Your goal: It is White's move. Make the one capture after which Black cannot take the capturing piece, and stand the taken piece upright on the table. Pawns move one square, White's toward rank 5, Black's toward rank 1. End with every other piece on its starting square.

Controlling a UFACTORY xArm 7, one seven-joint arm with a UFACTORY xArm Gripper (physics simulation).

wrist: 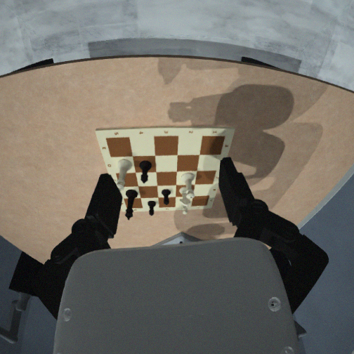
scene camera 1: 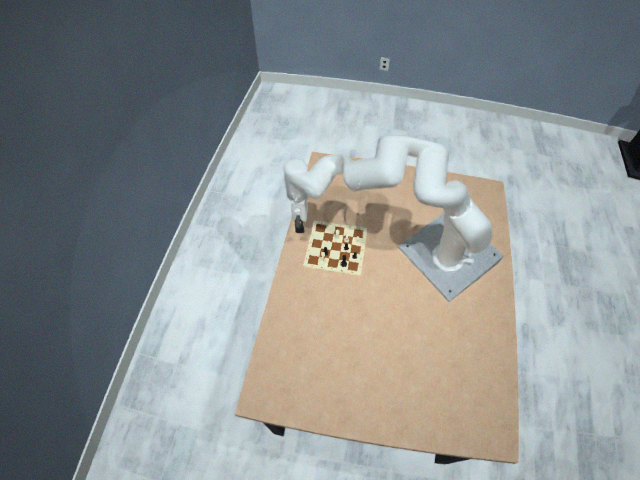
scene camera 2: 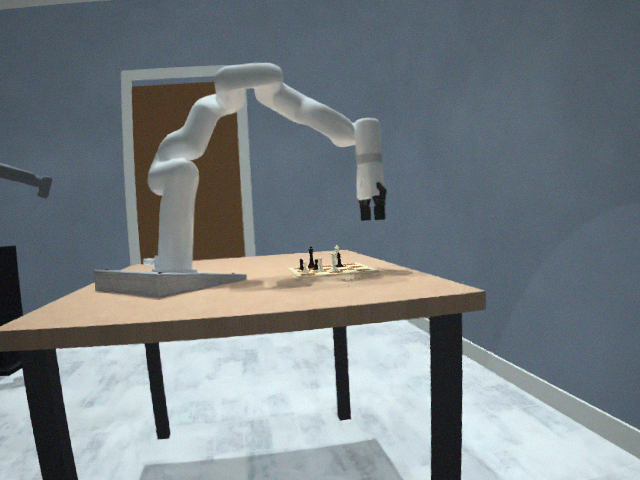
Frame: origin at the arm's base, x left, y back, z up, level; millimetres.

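Seen in the pictures: gripper, between the fingertips: (scene camera 1: 300, 221) (scene camera 2: 372, 220); arm's base, origin of its link: (scene camera 1: 448, 257) (scene camera 2: 174, 272).
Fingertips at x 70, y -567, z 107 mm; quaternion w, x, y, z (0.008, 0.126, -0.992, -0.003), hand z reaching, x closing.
Note:
Offsets run from my fingertips to a thing's middle. Level surfaces: height alone.
My gripper (scene camera 1: 299, 227) (scene camera 2: 372, 217) (wrist: 166, 178) is open and empty, fingers pointing down, high above the table beside the chessboard (scene camera 1: 307, 265) (scene camera 2: 364, 267) (wrist: 103, 132). In the wrist view a tall white piece {dx +62, dy +103, dz -100 mm} (wrist: 123, 171) (scene camera 1: 323, 256) stands on D5 beside a black piece {dx +25, dy +102, dz -110 mm} (wrist: 145, 170) (scene camera 1: 325, 251) on D4. A tall black piece {dx +54, dy +182, dz -100 mm} (wrist: 131, 201) (scene camera 1: 343, 261) (scene camera 2: 310, 257) is on B5. Small black pieces stand on B3 (wrist: 166, 195) and A4 (wrist: 152, 206). A white piece {dx -56, dy +128, dz -105 mm} (wrist: 188, 181) (scene camera 1: 337, 233) is on C2; two more white pieces at B2 and A2 partly overlap it. Exact piece types are hard to tell.
The board lies on the wooden table {dz -138 mm} (scene camera 1: 387, 361) (scene camera 2: 232, 304), near its edge. The arm's grey base plate (scene camera 1: 423, 255) (scene camera 2: 129, 284) is on the table to the board's right in scene camera 1. The arm arches high above the table and casts shadows near the board.

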